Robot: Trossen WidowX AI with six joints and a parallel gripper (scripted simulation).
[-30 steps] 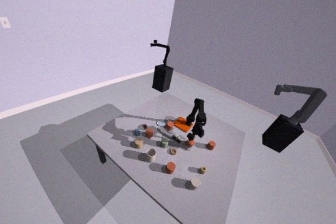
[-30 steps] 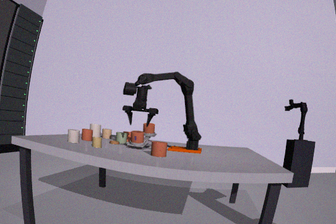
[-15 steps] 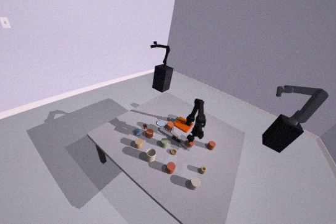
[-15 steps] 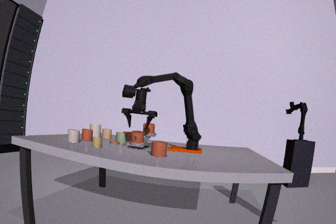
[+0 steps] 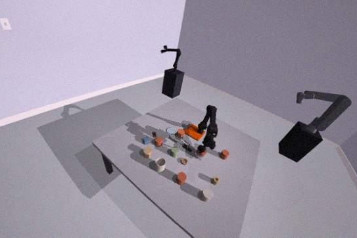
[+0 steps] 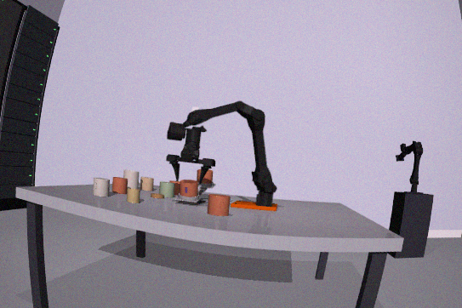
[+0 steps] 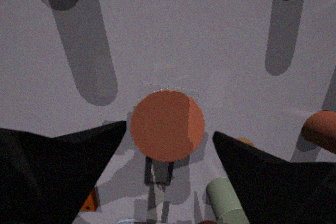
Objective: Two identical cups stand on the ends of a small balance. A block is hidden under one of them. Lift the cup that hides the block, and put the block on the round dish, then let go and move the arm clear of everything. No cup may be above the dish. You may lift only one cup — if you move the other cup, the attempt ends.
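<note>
My gripper tip is 4 cm above the grey block. Also, from my gripper tip: balance: 14 cm to the right, 6 cm below; pale round dish: 8 cm behind, 39 cm to the right, 8 cm below; balance beam: 1 cm behind, 14 cm to the right, 5 cm below.
</note>
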